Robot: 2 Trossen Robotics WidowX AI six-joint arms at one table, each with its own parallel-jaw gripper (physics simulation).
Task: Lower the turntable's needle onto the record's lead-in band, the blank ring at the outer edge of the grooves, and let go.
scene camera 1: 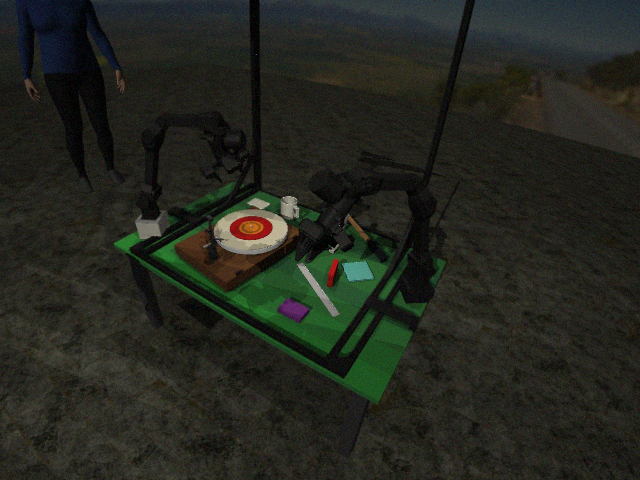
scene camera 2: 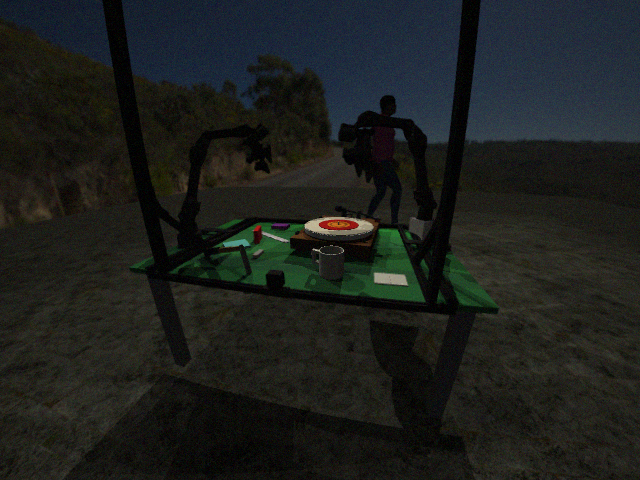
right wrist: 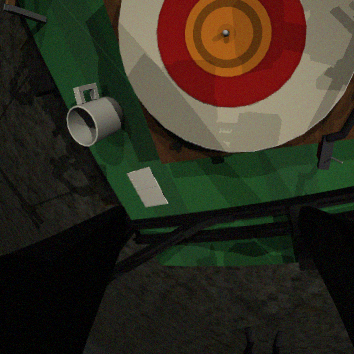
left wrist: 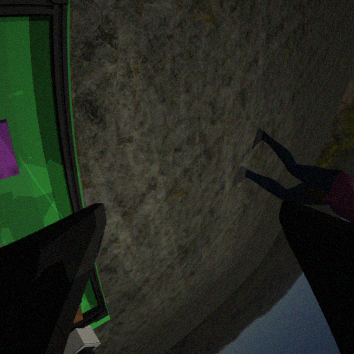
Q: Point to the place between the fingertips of my right gripper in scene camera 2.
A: At 363,180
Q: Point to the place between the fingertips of my left gripper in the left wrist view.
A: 194,211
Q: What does my left gripper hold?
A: Nothing.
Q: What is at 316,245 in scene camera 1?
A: My left gripper.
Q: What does my right gripper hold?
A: Nothing.
